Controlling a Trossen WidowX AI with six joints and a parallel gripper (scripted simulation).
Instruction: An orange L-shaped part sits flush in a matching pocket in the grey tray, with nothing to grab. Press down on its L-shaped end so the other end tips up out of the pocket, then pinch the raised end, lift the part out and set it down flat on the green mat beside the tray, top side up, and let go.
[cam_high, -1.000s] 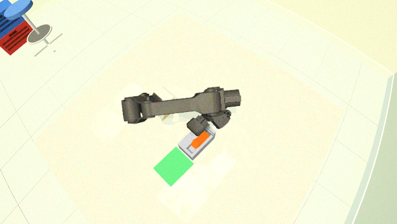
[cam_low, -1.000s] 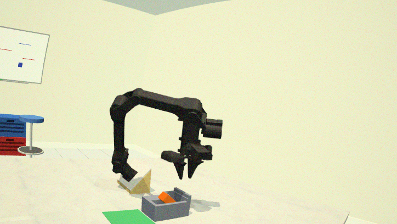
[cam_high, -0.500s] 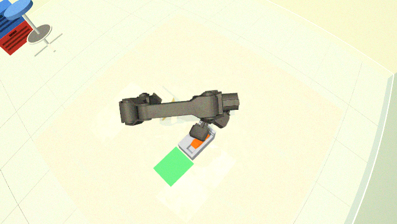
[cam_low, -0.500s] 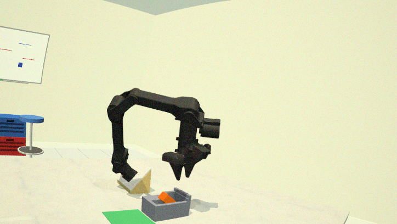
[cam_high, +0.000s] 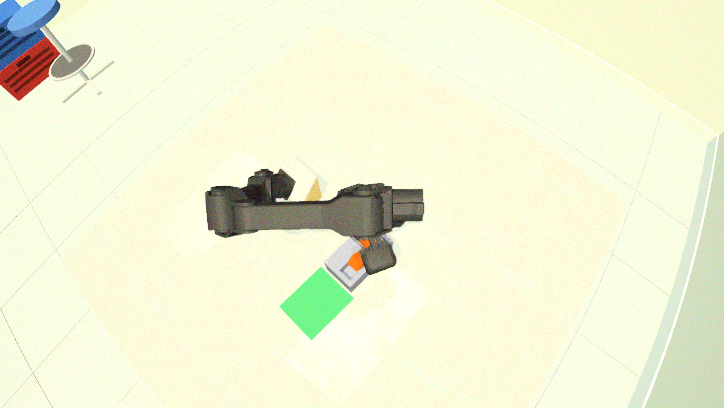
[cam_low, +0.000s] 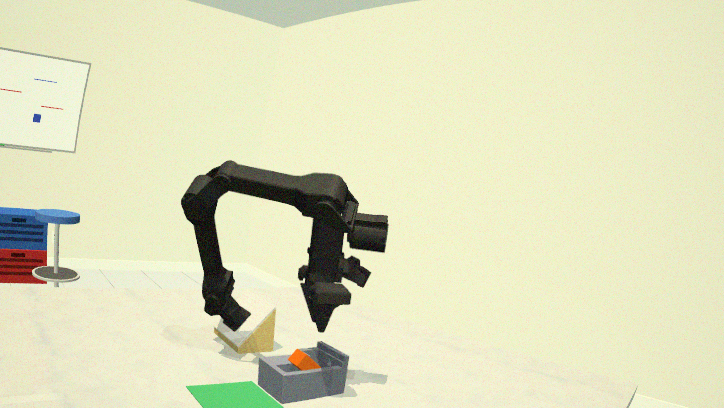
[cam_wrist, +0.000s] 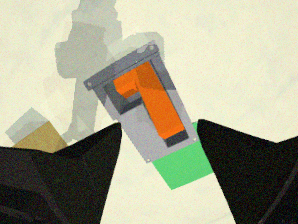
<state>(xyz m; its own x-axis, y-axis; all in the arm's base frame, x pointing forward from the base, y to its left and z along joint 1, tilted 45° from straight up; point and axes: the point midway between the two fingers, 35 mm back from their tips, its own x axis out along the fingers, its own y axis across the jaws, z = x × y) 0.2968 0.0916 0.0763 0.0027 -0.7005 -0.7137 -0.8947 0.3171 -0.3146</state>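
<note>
Now: the orange L-shaped part 10 mm behind my gripper tip, 10 mm to the left of it and 110 mm below it. Also, from my gripper tip: green mat 20 mm behind, 170 mm to the right, 160 mm below.
</note>
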